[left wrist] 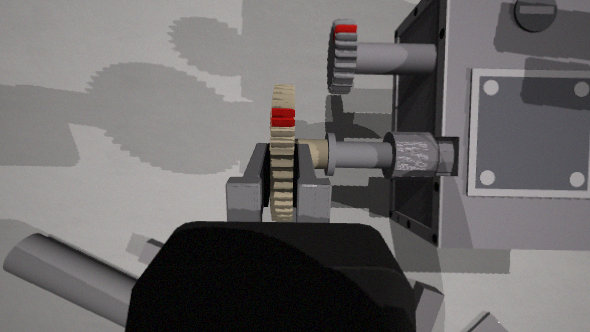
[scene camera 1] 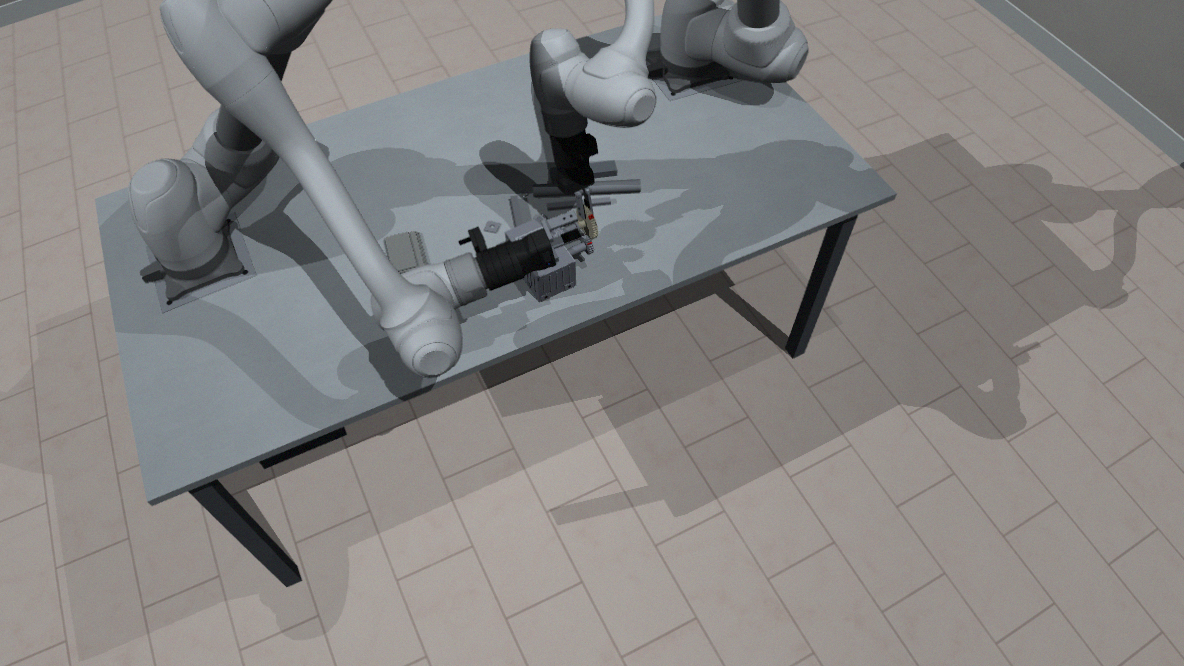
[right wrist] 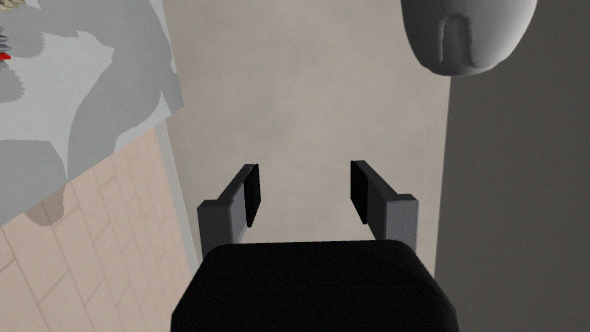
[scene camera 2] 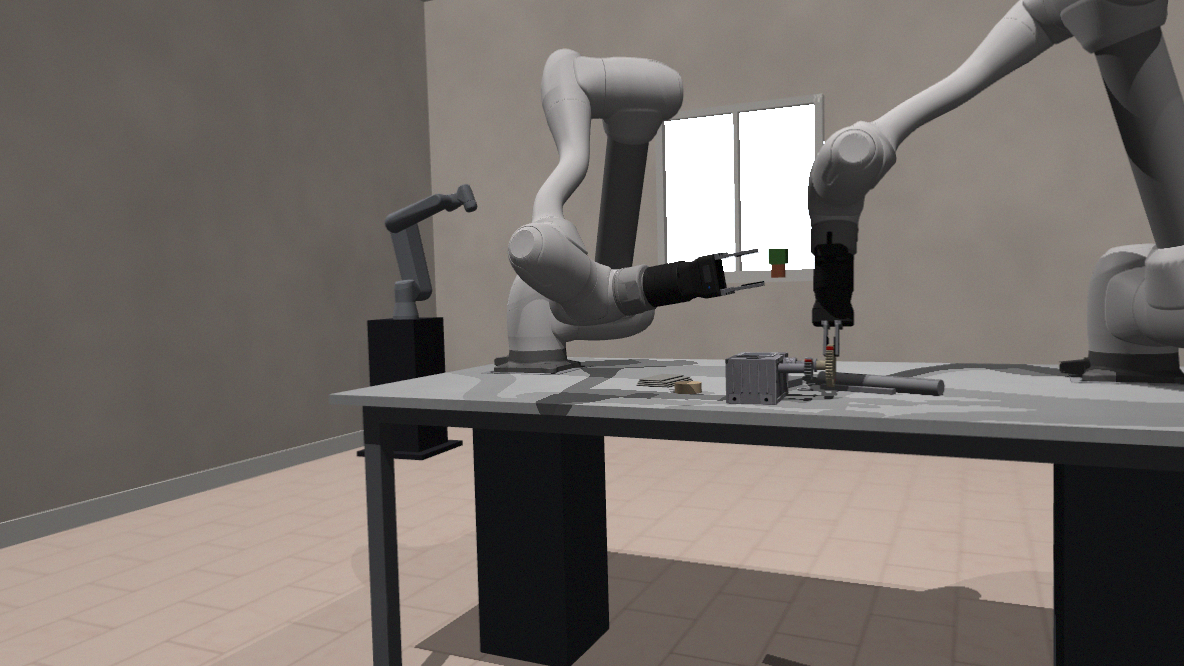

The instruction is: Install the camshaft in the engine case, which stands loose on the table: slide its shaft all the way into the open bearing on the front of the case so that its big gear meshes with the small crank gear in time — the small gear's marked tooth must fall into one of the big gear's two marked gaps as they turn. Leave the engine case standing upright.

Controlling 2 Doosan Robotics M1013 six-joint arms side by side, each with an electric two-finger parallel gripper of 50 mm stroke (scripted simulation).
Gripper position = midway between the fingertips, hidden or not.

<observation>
In view: the left gripper [scene camera 2: 831, 355], the right gripper [scene camera 2: 759, 267], an engine case [scene camera 2: 761, 378], a camshaft [left wrist: 328, 154] and a ribbed plate stack [scene camera 1: 405, 250].
The engine case shows as well in the left wrist view [left wrist: 483, 130]. The left gripper shows as well in the left wrist view [left wrist: 282, 162] and in scene camera 1 [scene camera 1: 586, 215]. The right gripper also shows in scene camera 1 [scene camera 1: 577, 224] and in the right wrist view [right wrist: 304, 181]. The left wrist view misses the ribbed plate stack: it is out of frame. The right wrist view misses the ribbed plate stack: it is out of frame.
</observation>
